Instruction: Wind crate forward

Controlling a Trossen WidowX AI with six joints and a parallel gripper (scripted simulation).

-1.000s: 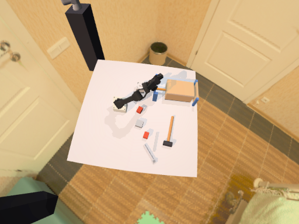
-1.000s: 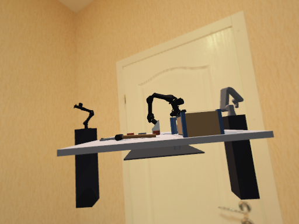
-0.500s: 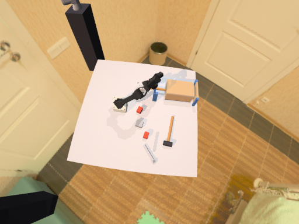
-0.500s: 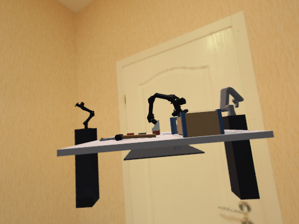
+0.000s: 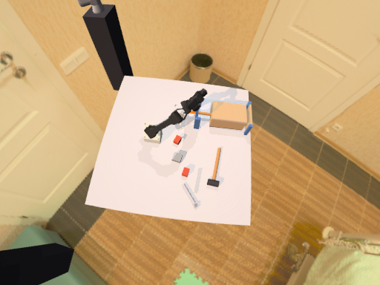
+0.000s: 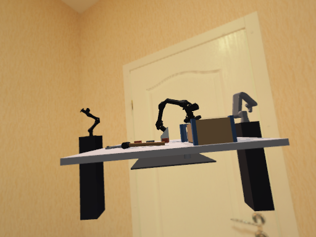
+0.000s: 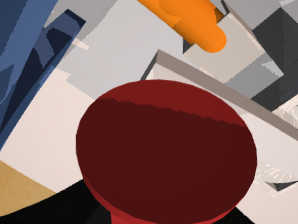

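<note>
My gripper tip is 7 cm short of the blue frame, 3 cm to the left of it and 3 cm above it. Also, from my gripper tip: red knob (1 cm to the right, 1 cm ahead); then winch handle (3 cm below, 3 cm behind, 2 cm to the right); then white winch (10 cm below, 10 cm behind, 5 cm to the right).
</note>
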